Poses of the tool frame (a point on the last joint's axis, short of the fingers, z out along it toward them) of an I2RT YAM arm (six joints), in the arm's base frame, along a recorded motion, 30 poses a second.
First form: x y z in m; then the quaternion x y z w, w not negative.
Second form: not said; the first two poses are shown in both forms.
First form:
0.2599, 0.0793, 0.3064, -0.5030, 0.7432, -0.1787, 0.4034
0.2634, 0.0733, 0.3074, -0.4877, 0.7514, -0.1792, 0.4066
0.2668, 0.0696, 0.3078, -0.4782, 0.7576, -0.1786, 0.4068
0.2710, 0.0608, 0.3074, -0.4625, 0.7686, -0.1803, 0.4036
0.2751, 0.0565, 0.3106, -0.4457, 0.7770, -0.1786, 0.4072
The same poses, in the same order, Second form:
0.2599, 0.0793, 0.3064, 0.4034, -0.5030, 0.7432, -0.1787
0.2634, 0.0733, 0.3074, 0.4066, -0.4877, 0.7514, -0.1792
0.2668, 0.0696, 0.3078, 0.4068, -0.4782, 0.7576, -0.1786
0.2710, 0.0608, 0.3074, 0.4036, -0.4625, 0.7686, -0.1803
0.2751, 0.0565, 0.3106, 0.4072, -0.4457, 0.7770, -0.1786

